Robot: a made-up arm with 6 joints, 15 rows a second.
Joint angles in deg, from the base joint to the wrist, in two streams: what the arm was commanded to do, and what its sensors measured. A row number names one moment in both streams.
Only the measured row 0 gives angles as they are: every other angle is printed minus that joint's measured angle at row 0.
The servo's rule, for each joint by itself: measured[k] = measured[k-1] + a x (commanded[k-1-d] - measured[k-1]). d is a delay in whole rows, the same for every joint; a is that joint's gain. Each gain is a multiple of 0.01, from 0.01 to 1. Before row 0 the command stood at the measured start. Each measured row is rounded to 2 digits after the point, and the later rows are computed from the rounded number. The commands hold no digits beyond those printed.
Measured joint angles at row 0: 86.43, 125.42, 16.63, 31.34, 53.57, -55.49
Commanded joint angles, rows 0 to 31: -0.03, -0.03, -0.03, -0.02, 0.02, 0.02; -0.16, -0.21, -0.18, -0.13, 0.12, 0.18; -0.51, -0.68, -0.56, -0.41, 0.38, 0.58; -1.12, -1.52, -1.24, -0.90, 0.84, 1.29; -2.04, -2.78, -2.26, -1.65, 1.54, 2.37; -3.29, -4.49, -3.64, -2.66, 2.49, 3.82; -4.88, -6.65, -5.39, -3.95, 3.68, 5.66; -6.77, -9.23, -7.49, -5.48, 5.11, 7.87; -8.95, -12.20, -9.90, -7.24, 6.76, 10.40; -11.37, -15.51, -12.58, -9.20, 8.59, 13.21; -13.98, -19.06, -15.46, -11.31, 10.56, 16.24; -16.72, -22.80, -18.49, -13.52, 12.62, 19.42; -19.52, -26.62, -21.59, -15.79, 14.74, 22.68; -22.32, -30.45, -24.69, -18.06, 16.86, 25.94; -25.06, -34.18, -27.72, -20.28, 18.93, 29.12; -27.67, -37.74, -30.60, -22.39, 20.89, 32.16; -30.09, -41.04, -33.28, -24.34, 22.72, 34.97; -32.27, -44.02, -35.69, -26.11, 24.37, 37.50; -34.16, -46.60, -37.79, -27.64, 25.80, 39.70; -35.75, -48.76, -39.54, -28.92, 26.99, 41.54; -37.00, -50.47, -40.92, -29.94, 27.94, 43.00; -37.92, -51.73, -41.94, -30.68, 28.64, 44.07; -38.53, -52.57, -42.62, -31.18, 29.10, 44.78; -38.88, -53.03, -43.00, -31.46, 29.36, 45.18; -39.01, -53.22, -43.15, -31.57, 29.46, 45.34; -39.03, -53.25, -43.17, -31.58, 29.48, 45.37; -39.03, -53.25, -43.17, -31.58, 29.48, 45.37; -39.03, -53.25, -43.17, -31.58, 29.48, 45.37; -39.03, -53.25, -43.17, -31.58, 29.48, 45.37; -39.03, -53.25, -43.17, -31.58, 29.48, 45.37; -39.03, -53.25, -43.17, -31.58, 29.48, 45.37; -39.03, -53.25, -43.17, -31.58, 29.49, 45.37
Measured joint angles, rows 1 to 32: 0.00, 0.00, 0.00, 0.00, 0.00, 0.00; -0.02, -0.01, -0.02, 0.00, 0.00, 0.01; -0.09, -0.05, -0.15, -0.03, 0.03, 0.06; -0.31, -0.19, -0.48, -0.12, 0.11, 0.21; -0.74, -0.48, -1.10, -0.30, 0.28, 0.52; -1.43, -0.99, -2.04, -0.61, 0.57, 1.06; -2.42, -1.76, -3.34, -1.08, 1.01, 1.86; -3.72, -2.84, -5.00, -1.74, 1.62, 2.96; -5.34, -4.25, -7.02, -2.60, 2.42, 4.38; -7.25, -6.00, -9.35, -3.67, 3.42, 6.13; -9.43, -8.09, -11.97, -4.94, 4.61, 8.18; -11.84, -10.50, -14.80, -6.41, 5.98, 10.52; -14.43, -13.21, -17.79, -8.05, 7.51, 13.10; -17.13, -16.16, -20.87, -9.83, 9.17, 15.88; -19.88, -19.30, -23.96, -11.72, 10.94, 18.80; -22.63, -22.57, -27.01, -13.69, 12.78, 21.79; -25.30, -25.91, -29.92, -15.69, 14.65, 24.80; -27.84, -29.24, -32.64, -17.68, 16.51, 27.75; -30.19, -32.49, -35.11, -19.62, 18.32, 30.58; -32.29, -35.59, -37.28, -21.46, 20.04, 33.22; -34.12, -38.49, -39.11, -23.18, 21.64, 35.63; -35.65, -41.13, -40.58, -24.73, 23.09, 37.77; -36.85, -43.46, -41.68, -26.10, 24.37, 39.60; -37.74, -45.46, -42.44, -27.27, 25.46, 41.10; -38.34, -47.13, -42.89, -28.23, 26.36, 42.28; -38.70, -48.47, -43.10, -29.00, 27.07, 43.17; -38.87, -49.52, -43.16, -29.59, 27.62, 43.81; -38.95, -50.34, -43.17, -30.05, 28.05, 44.26; -38.99, -50.98, -43.17, -30.40, 28.38, 44.58; -39.01, -51.48, -43.17, -30.67, 28.63, 44.81; -39.02, -51.87, -43.17, -30.88, 28.83, 44.97; -39.03, -52.17, -43.17, -31.04, 28.98, 45.09
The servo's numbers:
d 1
a 0.53 0.22 0.81 0.23 0.23 0.29

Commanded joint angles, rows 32 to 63: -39.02, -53.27, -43.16, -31.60, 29.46, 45.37; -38.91, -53.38, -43.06, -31.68, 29.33, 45.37; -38.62, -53.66, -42.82, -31.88, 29.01, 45.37; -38.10, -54.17, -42.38, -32.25, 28.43, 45.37; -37.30, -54.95, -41.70, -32.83, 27.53, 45.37; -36.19, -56.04, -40.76, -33.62, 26.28, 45.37; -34.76, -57.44, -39.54, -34.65, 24.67, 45.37; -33.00, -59.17, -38.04, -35.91, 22.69, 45.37; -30.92, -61.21, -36.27, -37.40, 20.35, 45.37; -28.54, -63.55, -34.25, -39.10, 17.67, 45.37; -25.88, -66.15, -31.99, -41.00, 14.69, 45.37; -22.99, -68.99, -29.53, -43.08, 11.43, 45.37; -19.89, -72.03, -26.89, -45.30, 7.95, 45.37; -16.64, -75.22, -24.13, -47.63, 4.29, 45.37; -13.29, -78.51, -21.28, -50.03, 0.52, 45.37; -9.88, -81.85, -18.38, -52.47, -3.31, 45.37; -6.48, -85.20, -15.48, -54.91, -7.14, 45.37; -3.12, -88.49, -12.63, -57.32, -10.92, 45.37; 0.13, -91.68, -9.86, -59.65, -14.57, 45.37; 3.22, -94.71, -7.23, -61.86, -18.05, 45.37; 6.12, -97.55, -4.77, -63.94, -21.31, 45.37; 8.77, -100.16, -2.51, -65.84, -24.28, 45.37; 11.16, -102.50, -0.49, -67.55, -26.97, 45.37; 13.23, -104.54, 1.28, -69.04, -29.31, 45.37; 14.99, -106.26, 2.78, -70.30, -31.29, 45.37; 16.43, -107.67, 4.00, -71.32, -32.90, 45.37; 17.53, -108.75, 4.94, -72.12, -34.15, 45.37; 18.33, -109.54, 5.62, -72.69, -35.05, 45.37; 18.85, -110.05, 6.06, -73.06, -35.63, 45.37; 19.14, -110.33, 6.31, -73.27, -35.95, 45.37; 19.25, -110.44, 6.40, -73.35, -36.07, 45.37; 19.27, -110.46, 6.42, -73.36, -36.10, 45.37
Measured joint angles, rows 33 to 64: -39.03, -52.41, -43.17, -31.16, 29.10, 45.17; -39.02, -52.60, -43.16, -31.26, 29.18, 45.23; -38.96, -52.77, -43.08, -31.36, 29.21, 45.27; -38.78, -52.97, -42.87, -31.48, 29.16, 45.30; -38.42, -53.23, -42.47, -31.66, 28.99, 45.32; -37.83, -53.61, -41.85, -31.93, 28.65, 45.33; -36.96, -54.14, -40.97, -32.32, 28.10, 45.34; -35.79, -54.87, -39.81, -32.86, 27.31, 45.35; -34.31, -55.82, -38.38, -33.56, 26.25, 45.36; -32.51, -57.01, -36.67, -34.44, 24.89, 45.36; -30.41, -58.45, -34.71, -35.51, 23.23, 45.36; -28.01, -60.14, -32.51, -36.77, 21.27, 45.36; -25.35, -62.09, -30.10, -38.22, 19.01, 45.36; -22.46, -64.28, -27.50, -39.85, 16.47, 45.36; -19.38, -66.69, -24.77, -41.64, 13.67, 45.36; -16.15, -69.29, -21.94, -43.57, 10.65, 45.36; -12.83, -72.05, -19.06, -45.62, 7.44, 45.36; -9.46, -74.94, -16.16, -47.76, 4.09, 45.36; -6.10, -77.92, -13.30, -49.96, 0.64, 45.36; -2.80, -80.95, -10.51, -52.19, -2.86, 45.36; 0.39, -83.98, -7.85, -54.41, -6.35, 45.36; 3.43, -86.97, -5.36, -56.60, -9.79, 45.36; 6.26, -89.87, -3.05, -58.73, -13.12, 45.36; 8.86, -92.65, -0.98, -60.76, -16.31, 45.36; 11.18, -95.27, 0.85, -62.66, -19.30, 45.36; 13.20, -97.69, 2.41, -64.42, -22.06, 45.36; 14.91, -99.89, 3.70, -66.01, -24.55, 45.36; 16.30, -101.84, 4.70, -67.42, -26.76, 45.36; 17.38, -103.53, 5.45, -68.63, -28.67, 45.36; 18.16, -104.96, 5.94, -69.65, -30.27, 45.36; 18.68, -106.14, 6.24, -70.48, -31.58, 45.36; 18.98, -107.09, 6.37, -71.14, -32.61, 45.36
